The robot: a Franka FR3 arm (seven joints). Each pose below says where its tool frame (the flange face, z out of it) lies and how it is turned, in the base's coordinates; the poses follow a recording.
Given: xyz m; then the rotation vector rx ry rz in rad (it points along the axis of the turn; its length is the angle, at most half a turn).
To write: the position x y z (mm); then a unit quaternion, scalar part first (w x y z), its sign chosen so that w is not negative. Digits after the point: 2 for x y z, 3 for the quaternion.
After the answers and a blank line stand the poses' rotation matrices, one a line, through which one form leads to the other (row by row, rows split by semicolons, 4 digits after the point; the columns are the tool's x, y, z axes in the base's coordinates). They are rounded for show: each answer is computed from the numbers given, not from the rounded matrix.
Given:
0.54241 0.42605 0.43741 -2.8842 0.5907 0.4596
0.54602 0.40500 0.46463 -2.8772 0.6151 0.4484
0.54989 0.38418 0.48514 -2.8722 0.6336 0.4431
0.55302 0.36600 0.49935 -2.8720 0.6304 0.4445
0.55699 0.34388 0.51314 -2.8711 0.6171 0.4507
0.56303 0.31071 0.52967 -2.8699 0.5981 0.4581
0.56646 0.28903 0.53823 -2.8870 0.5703 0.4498
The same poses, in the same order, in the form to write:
542.41 426.05 437.41 0.081 -0.965 0.198 0.154
546.02 405.00 464.63 0.083 -0.963 0.206 0.150
549.89 384.18 485.14 0.083 -0.962 0.212 0.148
553.02 366.00 499.35 0.084 -0.962 0.211 0.149
556.99 343.88 513.14 0.085 -0.963 0.207 0.151
563.03 310.71 529.67 0.087 -0.964 0.201 0.154
566.46 289.03 538.23 0.082 -0.966 0.191 0.151

0.8746 -0.4061 -0.2647; -0.3564 -0.9088 0.2167; -0.3286 -0.0952 -0.9397
0.8701 -0.4217 -0.2553; -0.3721 -0.9015 0.2210; -0.3233 -0.0973 -0.9413
0.8658 -0.4333 -0.2503; -0.3837 -0.8959 0.2237; -0.3211 -0.0976 -0.9420
0.8664 -0.4316 -0.2513; -0.3816 -0.8967 0.2242; -0.3221 -0.0984 -0.9416
0.8687 -0.4243 -0.2558; -0.3728 -0.8998 0.2266; -0.3263 -0.1014 -0.9398
0.8720 -0.4138 -0.2614; -0.3602 -0.9042 0.2297; -0.3314 -0.1061 -0.9375
0.8817 -0.3938 -0.2597; -0.3443 -0.9136 0.2164; -0.3225 -0.1014 -0.9411

